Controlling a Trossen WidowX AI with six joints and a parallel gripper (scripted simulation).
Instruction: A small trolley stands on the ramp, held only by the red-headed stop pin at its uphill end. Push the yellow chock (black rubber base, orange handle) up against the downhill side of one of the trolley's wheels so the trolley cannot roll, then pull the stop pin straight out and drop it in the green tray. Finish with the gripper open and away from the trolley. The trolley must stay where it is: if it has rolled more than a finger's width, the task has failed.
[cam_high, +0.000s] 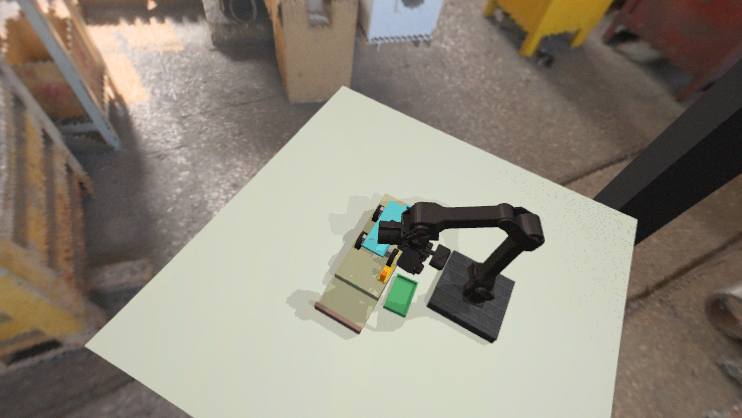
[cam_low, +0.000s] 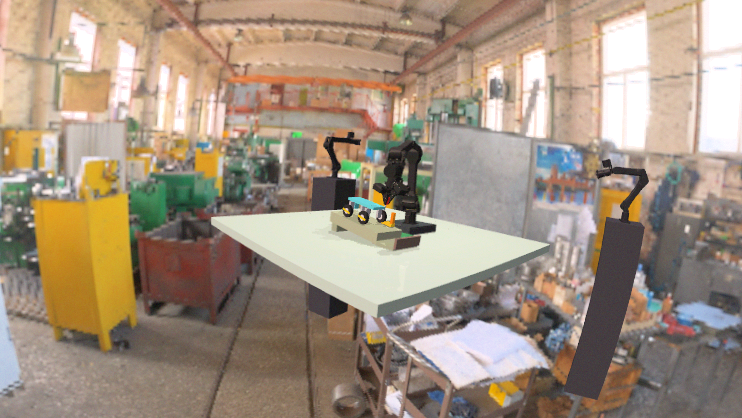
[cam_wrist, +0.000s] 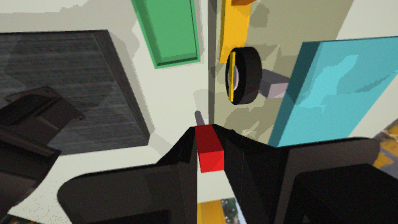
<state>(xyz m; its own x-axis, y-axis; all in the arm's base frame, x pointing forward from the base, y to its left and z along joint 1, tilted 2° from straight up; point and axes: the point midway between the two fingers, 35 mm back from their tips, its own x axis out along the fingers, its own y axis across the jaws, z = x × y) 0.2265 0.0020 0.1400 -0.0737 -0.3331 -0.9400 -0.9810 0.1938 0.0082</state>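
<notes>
The green tray lies 1 cm behind my gripper tip, 8 cm to the left of it and 15 cm below it. The rest, counted from my gripper tip: stop pin: right at my gripper tip; yellow chock: 6 cm ahead, 6 cm to the left, 6 cm below; trolley: 9 cm ahead, 5 cm to the right, 3 cm below.
</notes>
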